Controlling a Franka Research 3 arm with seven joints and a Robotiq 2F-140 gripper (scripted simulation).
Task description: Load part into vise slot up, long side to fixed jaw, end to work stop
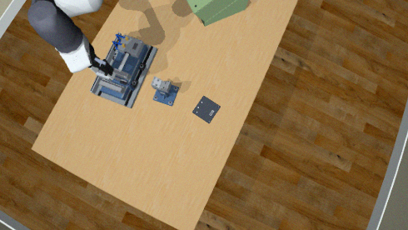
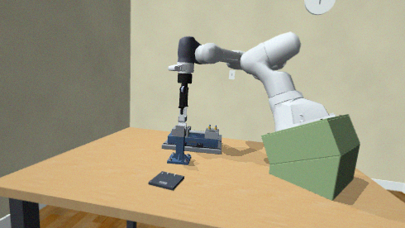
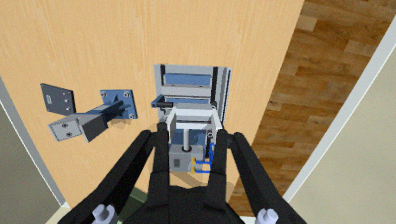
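Now: the grey part 20 mm below my hand. The rest, counted from my hand: vise: 70 mm behind, 20 mm to the left, 130 mm below; then dark work stop rod: 70 mm to the left, 80 mm below; then grey air cylinder: 160 mm behind, 20 mm to the left, 90 mm below.
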